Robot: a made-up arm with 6 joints. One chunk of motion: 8 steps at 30 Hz.
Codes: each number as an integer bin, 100 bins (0 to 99) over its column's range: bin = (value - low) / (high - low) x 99, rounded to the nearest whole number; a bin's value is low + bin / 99 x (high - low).
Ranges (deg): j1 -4..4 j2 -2..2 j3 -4..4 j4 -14..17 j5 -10..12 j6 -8..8
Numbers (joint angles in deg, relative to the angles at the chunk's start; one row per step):
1: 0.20 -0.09 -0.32 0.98 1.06 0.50
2: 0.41 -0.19 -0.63 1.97 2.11 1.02
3: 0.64 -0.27 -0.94 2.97 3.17 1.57
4: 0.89 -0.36 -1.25 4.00 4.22 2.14
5: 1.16 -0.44 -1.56 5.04 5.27 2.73
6: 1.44 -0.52 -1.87 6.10 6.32 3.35
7: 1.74 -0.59 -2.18 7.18 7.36 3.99
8: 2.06 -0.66 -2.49 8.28 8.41 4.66
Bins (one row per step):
1: 52 47 46 48 50 53
2: 55 45 42 51 54 56
3: 57 43 38 54 59 59
4: 61 41 34 57 64 63
5: 64 39 30 61 69 66
6: 67 37 26 64 73 70
7: 71 35 23 68 78 74
8: 75 33 19 71 83 78

